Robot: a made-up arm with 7 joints. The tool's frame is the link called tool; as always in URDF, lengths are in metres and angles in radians. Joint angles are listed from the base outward.
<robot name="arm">
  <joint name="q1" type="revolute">
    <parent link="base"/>
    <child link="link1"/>
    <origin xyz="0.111 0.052 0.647"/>
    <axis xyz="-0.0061 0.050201 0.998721"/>
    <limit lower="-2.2" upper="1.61"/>
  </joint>
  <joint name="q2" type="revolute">
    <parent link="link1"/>
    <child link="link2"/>
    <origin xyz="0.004 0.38 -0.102"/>
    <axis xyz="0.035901 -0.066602 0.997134"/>
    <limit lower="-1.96" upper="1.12"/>
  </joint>
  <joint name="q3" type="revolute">
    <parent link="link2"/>
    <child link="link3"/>
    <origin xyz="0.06 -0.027 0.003"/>
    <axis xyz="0 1 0"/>
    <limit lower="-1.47" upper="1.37"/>
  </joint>
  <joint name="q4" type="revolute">
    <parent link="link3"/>
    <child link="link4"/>
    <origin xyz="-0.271 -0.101 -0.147"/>
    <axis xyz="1 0 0"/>
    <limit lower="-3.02" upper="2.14"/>
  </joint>
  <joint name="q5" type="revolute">
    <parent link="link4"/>
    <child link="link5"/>
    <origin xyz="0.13 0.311 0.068"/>
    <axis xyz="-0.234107 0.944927 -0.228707"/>
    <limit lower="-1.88" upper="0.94"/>
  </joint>
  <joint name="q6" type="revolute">
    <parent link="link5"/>
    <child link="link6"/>
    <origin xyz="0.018 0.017 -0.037"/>
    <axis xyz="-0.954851 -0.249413 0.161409"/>
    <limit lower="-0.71" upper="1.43"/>
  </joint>
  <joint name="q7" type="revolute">
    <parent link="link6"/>
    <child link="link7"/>
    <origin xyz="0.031 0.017 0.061"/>
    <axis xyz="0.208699 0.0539 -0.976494"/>
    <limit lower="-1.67" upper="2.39"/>
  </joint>
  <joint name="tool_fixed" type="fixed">
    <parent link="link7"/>
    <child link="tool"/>
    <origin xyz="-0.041 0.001 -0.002" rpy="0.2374 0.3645 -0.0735"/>
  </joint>
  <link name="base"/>
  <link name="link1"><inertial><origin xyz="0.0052 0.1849 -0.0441"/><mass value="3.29"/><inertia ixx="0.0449" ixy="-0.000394" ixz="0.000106" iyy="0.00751" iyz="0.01" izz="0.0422"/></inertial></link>
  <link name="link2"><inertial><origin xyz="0.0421 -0.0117 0.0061"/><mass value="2.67"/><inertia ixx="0.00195" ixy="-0.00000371" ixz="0" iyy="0.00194" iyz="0" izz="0.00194"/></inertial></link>
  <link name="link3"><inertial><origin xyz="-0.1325 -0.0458 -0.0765"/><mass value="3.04"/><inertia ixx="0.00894" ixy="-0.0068" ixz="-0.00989" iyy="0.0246" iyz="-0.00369" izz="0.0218"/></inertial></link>
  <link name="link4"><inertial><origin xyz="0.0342 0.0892 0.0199"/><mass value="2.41"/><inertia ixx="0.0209" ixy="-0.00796" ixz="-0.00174" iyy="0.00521" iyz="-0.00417" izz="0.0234"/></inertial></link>
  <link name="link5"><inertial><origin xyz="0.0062 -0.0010 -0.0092"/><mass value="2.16"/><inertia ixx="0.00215" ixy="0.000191" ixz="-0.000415" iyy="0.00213" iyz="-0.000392" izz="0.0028"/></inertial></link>
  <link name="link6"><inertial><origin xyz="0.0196 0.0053 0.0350"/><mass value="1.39"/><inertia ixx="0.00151" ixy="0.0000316" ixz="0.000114" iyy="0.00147" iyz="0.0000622" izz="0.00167"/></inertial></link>
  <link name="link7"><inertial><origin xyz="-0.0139 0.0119 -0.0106"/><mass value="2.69"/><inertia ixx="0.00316" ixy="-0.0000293" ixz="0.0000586" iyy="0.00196" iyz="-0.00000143" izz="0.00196"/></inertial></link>
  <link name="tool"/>
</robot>
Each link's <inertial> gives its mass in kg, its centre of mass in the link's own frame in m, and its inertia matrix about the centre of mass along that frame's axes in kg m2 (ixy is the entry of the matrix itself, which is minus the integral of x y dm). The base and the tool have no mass. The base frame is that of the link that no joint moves.
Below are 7 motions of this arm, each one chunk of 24 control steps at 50 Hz.
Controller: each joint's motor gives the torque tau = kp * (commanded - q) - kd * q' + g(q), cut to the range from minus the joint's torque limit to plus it. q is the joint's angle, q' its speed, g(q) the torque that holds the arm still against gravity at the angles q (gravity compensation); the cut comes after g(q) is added. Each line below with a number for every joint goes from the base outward.
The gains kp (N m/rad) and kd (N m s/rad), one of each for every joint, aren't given. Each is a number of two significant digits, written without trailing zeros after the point. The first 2 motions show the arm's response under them.
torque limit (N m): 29 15 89 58 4.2 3.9 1.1
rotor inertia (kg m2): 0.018 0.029 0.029 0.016 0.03 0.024 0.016
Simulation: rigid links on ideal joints. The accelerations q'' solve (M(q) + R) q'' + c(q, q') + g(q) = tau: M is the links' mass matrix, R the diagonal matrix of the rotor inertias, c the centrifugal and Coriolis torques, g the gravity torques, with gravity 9.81 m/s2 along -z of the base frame. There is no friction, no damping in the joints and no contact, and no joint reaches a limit. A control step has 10 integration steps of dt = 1/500 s. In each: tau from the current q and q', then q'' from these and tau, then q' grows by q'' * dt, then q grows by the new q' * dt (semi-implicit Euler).
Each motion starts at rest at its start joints. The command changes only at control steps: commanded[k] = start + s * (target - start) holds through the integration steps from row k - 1 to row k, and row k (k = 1, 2, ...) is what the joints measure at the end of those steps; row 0 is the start. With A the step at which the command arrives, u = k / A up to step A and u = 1 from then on. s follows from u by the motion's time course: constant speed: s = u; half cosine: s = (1 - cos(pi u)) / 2; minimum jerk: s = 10 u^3 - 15 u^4 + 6 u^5; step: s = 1 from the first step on.
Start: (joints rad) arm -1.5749 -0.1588 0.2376 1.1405 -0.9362 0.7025 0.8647
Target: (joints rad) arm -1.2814 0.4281 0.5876 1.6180 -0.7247 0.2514 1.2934
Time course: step
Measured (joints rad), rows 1 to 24:
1: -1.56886 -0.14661 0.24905 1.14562 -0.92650 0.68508 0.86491
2: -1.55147 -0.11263 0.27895 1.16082 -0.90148 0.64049 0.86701
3: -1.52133 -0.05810 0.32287 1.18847 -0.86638 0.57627 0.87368
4: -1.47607 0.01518 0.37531 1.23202 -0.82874 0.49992 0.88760
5: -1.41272 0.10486 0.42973 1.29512 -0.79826 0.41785 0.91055
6: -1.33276 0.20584 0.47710 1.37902 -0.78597 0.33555 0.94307
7: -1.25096 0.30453 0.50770 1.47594 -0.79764 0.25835 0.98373
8: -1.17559 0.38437 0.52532 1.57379 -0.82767 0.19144 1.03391
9: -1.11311 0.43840 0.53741 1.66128 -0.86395 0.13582 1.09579
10: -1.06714 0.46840 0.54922 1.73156 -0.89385 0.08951 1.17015
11: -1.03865 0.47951 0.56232 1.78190 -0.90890 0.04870 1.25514
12: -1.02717 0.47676 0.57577 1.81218 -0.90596 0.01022 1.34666
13: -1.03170 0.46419 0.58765 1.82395 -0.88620 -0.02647 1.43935
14: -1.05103 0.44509 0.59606 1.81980 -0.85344 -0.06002 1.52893
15: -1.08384 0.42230 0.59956 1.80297 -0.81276 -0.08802 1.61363
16: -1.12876 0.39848 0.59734 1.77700 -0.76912 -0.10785 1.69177
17: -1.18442 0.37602 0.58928 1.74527 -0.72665 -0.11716 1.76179
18: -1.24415 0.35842 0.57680 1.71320 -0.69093 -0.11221 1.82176
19: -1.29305 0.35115 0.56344 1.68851 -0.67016 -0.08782 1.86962
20: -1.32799 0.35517 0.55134 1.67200 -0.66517 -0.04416 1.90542
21: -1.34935 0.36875 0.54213 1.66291 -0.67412 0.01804 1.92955
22: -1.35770 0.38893 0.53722 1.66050 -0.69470 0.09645 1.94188
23: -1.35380 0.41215 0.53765 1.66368 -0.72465 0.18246 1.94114
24: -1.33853 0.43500 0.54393 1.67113 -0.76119 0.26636 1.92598
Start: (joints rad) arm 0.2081 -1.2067 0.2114 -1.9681 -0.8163 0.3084 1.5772
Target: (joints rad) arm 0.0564 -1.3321 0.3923 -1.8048 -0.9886 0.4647 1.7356
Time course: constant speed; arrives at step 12
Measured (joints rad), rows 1 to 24:
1: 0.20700 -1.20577 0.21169 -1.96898 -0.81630 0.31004 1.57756
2: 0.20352 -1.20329 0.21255 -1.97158 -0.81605 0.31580 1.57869
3: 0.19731 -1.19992 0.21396 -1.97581 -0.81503 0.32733 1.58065
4: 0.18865 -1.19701 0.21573 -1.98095 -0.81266 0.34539 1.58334
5: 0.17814 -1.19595 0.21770 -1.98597 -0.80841 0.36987 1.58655
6: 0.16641 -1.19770 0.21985 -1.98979 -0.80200 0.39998 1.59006
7: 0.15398 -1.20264 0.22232 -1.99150 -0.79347 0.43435 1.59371
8: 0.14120 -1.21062 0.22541 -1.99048 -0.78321 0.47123 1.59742
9: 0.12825 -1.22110 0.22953 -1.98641 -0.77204 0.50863 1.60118
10: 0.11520 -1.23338 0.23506 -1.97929 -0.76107 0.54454 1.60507
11: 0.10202 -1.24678 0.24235 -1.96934 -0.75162 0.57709 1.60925
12: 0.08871 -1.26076 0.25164 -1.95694 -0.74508 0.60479 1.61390
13: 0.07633 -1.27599 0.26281 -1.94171 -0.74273 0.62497 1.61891
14: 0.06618 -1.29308 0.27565 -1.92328 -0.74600 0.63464 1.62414
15: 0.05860 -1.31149 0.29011 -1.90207 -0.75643 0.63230 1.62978
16: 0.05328 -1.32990 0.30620 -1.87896 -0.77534 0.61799 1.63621
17: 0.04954 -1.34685 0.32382 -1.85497 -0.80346 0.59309 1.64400
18: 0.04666 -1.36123 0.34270 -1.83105 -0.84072 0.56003 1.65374
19: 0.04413 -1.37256 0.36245 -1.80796 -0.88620 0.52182 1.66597
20: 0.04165 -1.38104 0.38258 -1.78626 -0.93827 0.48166 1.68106
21: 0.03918 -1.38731 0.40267 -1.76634 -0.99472 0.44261 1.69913
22: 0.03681 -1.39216 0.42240 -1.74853 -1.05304 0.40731 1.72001
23: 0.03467 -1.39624 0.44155 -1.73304 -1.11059 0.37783 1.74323
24: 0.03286 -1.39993 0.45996 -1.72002 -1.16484 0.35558 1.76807
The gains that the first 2 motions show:
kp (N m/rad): 840 130 80 79 6 9.9 2.1
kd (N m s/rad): 21 3 3 4.9 0.17 0.21 0.096
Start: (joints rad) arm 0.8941 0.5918 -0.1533 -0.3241 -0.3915 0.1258 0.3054
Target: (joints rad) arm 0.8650 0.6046 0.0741 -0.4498 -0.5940 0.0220 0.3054
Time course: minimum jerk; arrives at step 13
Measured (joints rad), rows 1 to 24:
1: 0.89408 0.59181 -0.15323 -0.32413 -0.39156 0.12578 0.30542
2: 0.89388 0.59186 -0.15266 -0.32440 -0.39205 0.12557 0.30558
3: 0.89319 0.59201 -0.15059 -0.32539 -0.39387 0.12474 0.30614
4: 0.89158 0.59231 -0.14563 -0.32780 -0.39825 0.12257 0.30744
5: 0.88870 0.59270 -0.13637 -0.33240 -0.40649 0.11812 0.30977
6: 0.88442 0.59299 -0.12186 -0.33980 -0.41951 0.11046 0.31327
7: 0.87891 0.59291 -0.10191 -0.35033 -0.43752 0.09892 0.31784
8: 0.87261 0.59221 -0.07724 -0.36387 -0.45987 0.08333 0.32314
9: 0.86623 0.59080 -0.04937 -0.37982 -0.48506 0.06419 0.32864
10: 0.86055 0.58892 -0.02043 -0.39712 -0.51097 0.04274 0.33370
11: 0.85635 0.58708 0.00730 -0.41437 -0.53526 0.02082 0.33768
12: 0.85419 0.58602 0.03177 -0.43010 -0.55588 0.00065 0.34001
13: 0.85427 0.58645 0.05167 -0.44310 -0.57158 -0.01556 0.34035
14: 0.85635 0.58880 0.06672 -0.45277 -0.58226 -0.02598 0.33864
15: 0.85980 0.59312 0.07758 -0.45916 -0.58887 -0.02952 0.33507
16: 0.86384 0.59904 0.08537 -0.46280 -0.59293 -0.02599 0.32992
17: 0.86777 0.60593 0.09125 -0.46439 -0.59607 -0.01609 0.32352
18: 0.87107 0.61299 0.09614 -0.46461 -0.59967 -0.00130 0.31615
19: 0.87347 0.61948 0.10059 -0.46405 -0.60462 0.01632 0.30809
20: 0.87491 0.62475 0.10478 -0.46309 -0.61131 0.03449 0.29958
21: 0.87550 0.62839 0.10863 -0.46197 -0.61961 0.05096 0.29089
22: 0.87543 0.63020 0.11186 -0.46078 -0.62899 0.06389 0.28232
23: 0.87490 0.63020 0.11417 -0.45951 -0.63872 0.07202 0.27423
24: 0.87410 0.62861 0.11525 -0.45808 -0.64793 0.07478 0.26699

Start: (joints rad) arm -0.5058 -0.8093 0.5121 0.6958 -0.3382 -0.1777 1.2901
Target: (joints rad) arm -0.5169 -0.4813 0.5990 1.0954 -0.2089 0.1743 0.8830
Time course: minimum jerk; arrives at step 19
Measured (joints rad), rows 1 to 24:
1: -0.50581 -0.80924 0.51210 0.69582 -0.33817 -0.17768 1.29009
2: -0.50589 -0.80873 0.51211 0.69601 -0.33795 -0.17750 1.29001
3: -0.50619 -0.80684 0.51215 0.69674 -0.33709 -0.17674 1.28967
4: -0.50686 -0.80221 0.51232 0.69858 -0.33489 -0.17458 1.28872
5: -0.50802 -0.79338 0.51279 0.70226 -0.33044 -0.16978 1.28657
6: -0.50967 -0.77916 0.51376 0.70853 -0.32281 -0.16077 1.28247
7: -0.51167 -0.75888 0.51550 0.71809 -0.31118 -0.14586 1.27550
8: -0.51375 -0.73257 0.51823 0.73151 -0.29504 -0.12351 1.26469
9: -0.51555 -0.70093 0.52211 0.74917 -0.27427 -0.09267 1.24909
10: -0.51675 -0.66519 0.52719 0.77126 -0.24927 -0.05304 1.22790
11: -0.51711 -0.62701 0.53336 0.79769 -0.22096 -0.00527 1.20054
12: -0.51654 -0.58828 0.54042 0.82807 -0.19076 0.04894 1.16674
13: -0.51514 -0.55100 0.54803 0.86169 -0.16044 0.10693 1.12659
14: -0.51320 -0.51715 0.55583 0.89749 -0.13200 0.16522 1.08058
15: -0.51113 -0.48854 0.56350 0.93415 -0.10749 0.21977 1.02967
16: -0.50936 -0.46664 0.57081 0.97017 -0.08879 0.26645 0.97533
17: -0.50827 -0.45239 0.57769 1.00410 -0.07752 0.30139 0.91952
18: -0.50810 -0.44604 0.58423 1.03471 -0.07486 0.32158 0.86469
19: -0.50890 -0.44695 0.59061 1.06116 -0.08144 0.32533 0.81360
20: -0.51054 -0.45356 0.59698 1.08318 -0.09719 0.31273 0.76902
21: -0.51280 -0.46364 0.60342 1.10101 -0.12131 0.28572 0.73341
22: -0.51534 -0.47485 0.60982 1.11521 -0.15236 0.24778 0.70862
23: -0.51781 -0.48516 0.61595 1.12650 -0.18837 0.20341 0.69568
24: -0.51989 -0.49320 0.62147 1.13555 -0.22707 0.15754 0.69473

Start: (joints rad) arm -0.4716 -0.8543 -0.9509 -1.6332 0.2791 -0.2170 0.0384
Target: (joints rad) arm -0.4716 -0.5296 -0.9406 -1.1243 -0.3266 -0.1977 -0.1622
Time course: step
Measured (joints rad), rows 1 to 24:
1: -0.47790 -0.89214 -0.95853 -1.58077 0.26270 -0.19317 0.03652
2: -0.48355 -0.94408 -0.96871 -1.50431 0.22448 -0.15579 0.02939
3: -0.48363 -0.98370 -0.97647 -1.43808 0.17050 -0.12371 0.01644
4: -0.47953 -1.00777 -0.98142 -1.38595 0.10457 -0.10369 -0.00181
5: -0.47391 -1.01750 -0.98368 -1.34597 0.03040 -0.09790 -0.02446
6: -0.46893 -1.01432 -0.98340 -1.31576 -0.04786 -0.10592 -0.05046
7: -0.46576 -0.99912 -0.98075 -1.29343 -0.12579 -0.12545 -0.07877
8: -0.46461 -0.97229 -0.97603 -1.27767 -0.19903 -0.15284 -0.10845
9: -0.46510 -0.93401 -0.96974 -1.26746 -0.26368 -0.18362 -0.13859
10: -0.46659 -0.88456 -0.96253 -1.26189 -0.31661 -0.21315 -0.16831
11: -0.46851 -0.82441 -0.95520 -1.26005 -0.35572 -0.23720 -0.19675
12: -0.47048 -0.75435 -0.94859 -1.26101 -0.37998 -0.25248 -0.22297
13: -0.47259 -0.67636 -0.94354 -1.26295 -0.38982 -0.25640 -0.24582
14: -0.47629 -0.60155 -0.94135 -1.25555 -0.39103 -0.24253 -0.26207
15: -0.48087 -0.53760 -0.94351 -1.23428 -0.38989 -0.20927 -0.26853
16: -0.48415 -0.48524 -0.95099 -1.20285 -0.39026 -0.16188 -0.26373
17: -0.48483 -0.44364 -0.96375 -1.16600 -0.39458 -0.10861 -0.24752
18: -0.48275 -0.41104 -0.98067 -1.12824 -0.40367 -0.05926 -0.22110
19: -0.47866 -0.38407 -0.99968 -1.09409 -0.41615 -0.02382 -0.18706
20: -0.47408 -0.36112 -1.01840 -1.06482 -0.43039 -0.00840 -0.14800
21: -0.47023 -0.34148 -1.03487 -1.04040 -0.44482 -0.01504 -0.10629
22: -0.46764 -0.32472 -1.04785 -1.02059 -0.45802 -0.04219 -0.06407
23: -0.46627 -0.31078 -1.05675 -1.00513 -0.46893 -0.08541 -0.02327
24: -0.46576 -0.29997 -1.06150 -0.99357 -0.47698 -0.13840 0.01442

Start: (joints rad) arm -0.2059 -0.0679 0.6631 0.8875 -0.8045 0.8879 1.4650
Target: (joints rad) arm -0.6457 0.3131 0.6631 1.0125 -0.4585 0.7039 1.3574
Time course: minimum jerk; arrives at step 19
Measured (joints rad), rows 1 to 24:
1: -0.20597 -0.06782 0.66304 0.88750 -0.80448 0.88786 1.46499
2: -0.20654 -0.06714 0.66255 0.88746 -0.80429 0.88753 1.46488
3: -0.20869 -0.06461 0.66076 0.88734 -0.80358 0.88629 1.46444
4: -0.21405 -0.05839 0.65649 0.88704 -0.80180 0.88320 1.46329
5: -0.22439 -0.04653 0.64862 0.88643 -0.79836 0.87727 1.46088
6: -0.24059 -0.02775 0.63717 0.88551 -0.79270 0.86799 1.45677
7: -0.26292 -0.00158 0.62283 0.88431 -0.78436 0.85533 1.45054
8: -0.29115 0.03160 0.60678 0.88285 -0.77284 0.83977 1.44176
9: -0.32485 0.07062 0.59031 0.88116 -0.75760 0.82226 1.43001
10: -0.36355 0.11372 0.57457 0.87927 -0.73803 0.80405 1.41491
11: -0.40685 0.15872 0.56048 0.87723 -0.71351 0.78656 1.39611
12: -0.45433 0.20321 0.54880 0.87517 -0.68352 0.77130 1.37351
13: -0.50476 0.24469 0.54081 0.87355 -0.64754 0.75986 1.34748
14: -0.55473 0.28067 0.53923 0.87389 -0.60483 0.75379 1.31954
15: -0.59983 0.30923 0.54702 0.87827 -0.55512 0.75370 1.29217
16: -0.63649 0.32926 0.56584 0.88831 -0.49968 0.75869 1.26813
17: -0.66295 0.34044 0.59527 0.90452 -0.44183 0.76645 1.24981
18: -0.67963 0.34328 0.63283 0.92590 -0.38648 0.77394 1.23878
19: -0.68734 0.33905 0.67554 0.95103 -0.33889 0.77812 1.23607
20: -0.68711 0.32991 0.72024 0.97842 -0.30375 0.77627 1.24229
21: -0.68067 0.31854 0.76330 1.00637 -0.28430 0.76644 1.25739
22: -0.67195 0.30745 0.79973 1.03204 -0.28107 0.74794 1.28034
23: -0.66444 0.29852 0.82578 1.05317 -0.29230 0.72172 1.31001
24: -0.65990 0.29289 0.83995 1.06904 -0.31514 0.69031 1.34524

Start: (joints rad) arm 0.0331 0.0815 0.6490 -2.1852 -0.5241 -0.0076 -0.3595
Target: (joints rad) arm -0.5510 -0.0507 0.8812 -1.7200 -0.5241 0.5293 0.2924
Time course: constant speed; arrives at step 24
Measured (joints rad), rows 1 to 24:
1: 0.03022 0.08163 0.64953 -2.18633 -0.52438 -0.00320 -0.35764
2: 0.02110 0.08275 0.65155 -2.18867 -0.52465 0.01125 -0.35159
3: 0.00494 0.08576 0.65568 -2.19064 -0.52391 0.03757 -0.34044
4: -0.01787 0.09073 0.66202 -2.19099 -0.52127 0.07472 -0.32405
5: -0.04597 0.09713 0.67026 -2.18883 -0.51602 0.11956 -0.30286
6: -0.07707 0.10404 0.67982 -2.18337 -0.50763 0.16745 -0.27788
7: -0.10881 0.11026 0.68998 -2.17447 -0.49601 0.21369 -0.25018
8: -0.13938 0.11465 0.70007 -2.16254 -0.48156 0.25459 -0.22062
9: -0.16775 0.11626 0.70966 -2.14829 -0.46510 0.28803 -0.18977
10: -0.19361 0.11457 0.71854 -2.13242 -0.44775 0.31363 -0.15787
11: -0.21728 0.10946 0.72678 -2.11544 -0.43078 0.33244 -0.12498
12: -0.23938 0.10119 0.73463 -2.09762 -0.41551 0.34654 -0.09102
13: -0.26068 0.09029 0.74245 -2.07896 -0.40315 0.35845 -0.05591
14: -0.28187 0.07742 0.75064 -2.05936 -0.39472 0.37061 -0.01964
15: -0.30347 0.06325 0.75953 -2.03865 -0.39097 0.38499 0.01767
16: -0.32577 0.04834 0.76936 -2.01670 -0.39238 0.40284 0.05575
17: -0.34886 0.03314 0.78028 -1.99348 -0.39911 0.42454 0.09423
18: -0.37269 0.01793 0.79233 -1.96903 -0.41099 0.44971 0.13261
19: -0.39709 0.00290 0.80546 -1.94352 -0.42761 0.47735 0.17041
20: -0.42187 -0.01190 0.81958 -1.91715 -0.44828 0.50608 0.20713
21: -0.44686 -0.02640 0.83458 -1.89015 -0.47212 0.53437 0.24236
22: -0.47190 -0.04059 0.85032 -1.86275 -0.49814 0.56081 0.27581
23: -0.49692 -0.05441 0.86665 -1.83516 -0.52528 0.58430 0.30732
24: -0.52189 -0.06782 0.88345 -1.80754 -0.55248 0.60415 0.33684

